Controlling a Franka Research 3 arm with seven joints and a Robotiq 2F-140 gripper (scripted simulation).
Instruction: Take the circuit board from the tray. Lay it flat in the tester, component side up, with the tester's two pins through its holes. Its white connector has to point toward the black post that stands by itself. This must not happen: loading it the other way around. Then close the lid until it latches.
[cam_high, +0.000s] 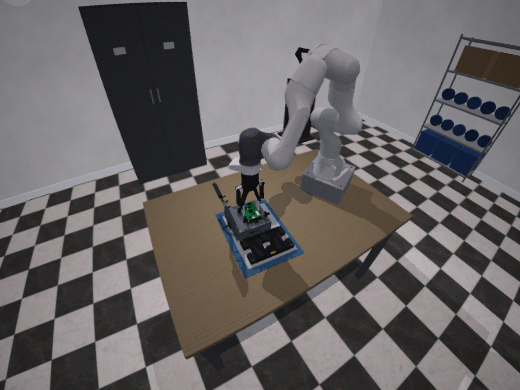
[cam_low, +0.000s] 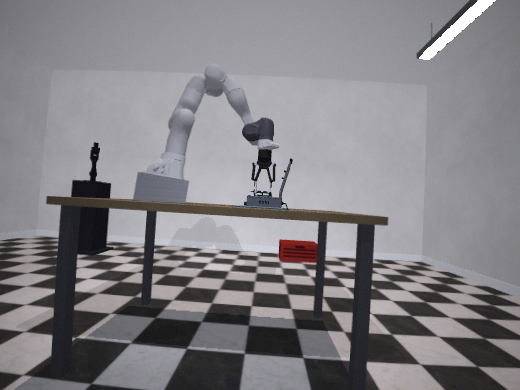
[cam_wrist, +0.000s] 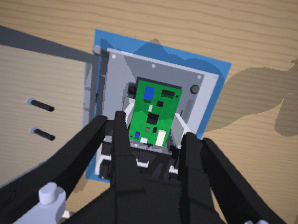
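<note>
Now: the green circuit board 20 mm below my hand. From my hand the other things lie so: tester lid (130 mm ahead, 80 mm above, 10 mm to the right).
</note>
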